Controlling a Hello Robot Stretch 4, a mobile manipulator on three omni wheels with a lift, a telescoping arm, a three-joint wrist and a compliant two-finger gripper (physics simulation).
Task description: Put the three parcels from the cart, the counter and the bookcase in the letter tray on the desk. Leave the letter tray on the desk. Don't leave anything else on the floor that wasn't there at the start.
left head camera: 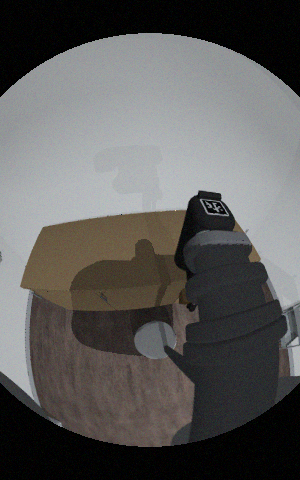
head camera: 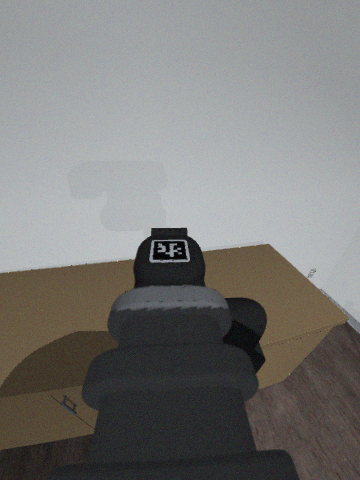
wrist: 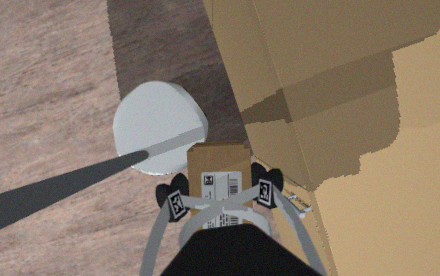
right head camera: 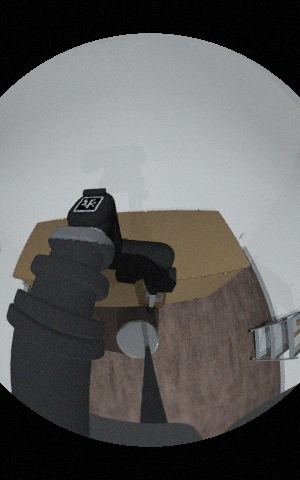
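Pixels of known places: gripper, fingertip midpoint: [wrist: 219,183]; robot's base, origin of the base link: [left head camera: 154,338] [wrist: 165,128] [right head camera: 138,338].
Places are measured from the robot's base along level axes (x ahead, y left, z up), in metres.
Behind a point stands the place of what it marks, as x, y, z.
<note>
My gripper [wrist: 219,183] {0.224, -0.087, 1.017} is shut on a brown cardboard parcel [wrist: 218,159] {0.226, -0.058, 1.068} [right head camera: 143,296] {0.220, -0.060, 1.068} with a white printed label. A dark finger pad presses each side of it. The parcel hangs in the air beside the front edge of the brown counter [wrist: 380,200] {0.476, -0.191, 0.882} [head camera: 285,300] {0.587, -0.533, 0.882} [left head camera: 55,265] {0.397, 0.687, 0.882} [right head camera: 195,235] {0.705, -0.378, 0.882}, over the wooden floor. In the head camera view the arm hides the fingers and the parcel. The letter tray, the desk and the other two parcels cannot be made out.
A pale grey round object [wrist: 155,110] {0.003, 0.078, 0.187} [left head camera: 150,340] {-0.007, 0.045, 0.187} [right head camera: 131,340] {-0.020, 0.050, 0.188} stands on the floor in front of the counter, close to the parcel. A dark pointed bar [wrist: 75,177] [right head camera: 150,390] reaches over it. A metal-framed rack or cart shows at the right in the right head view. A pale wall rises behind the counter.
</note>
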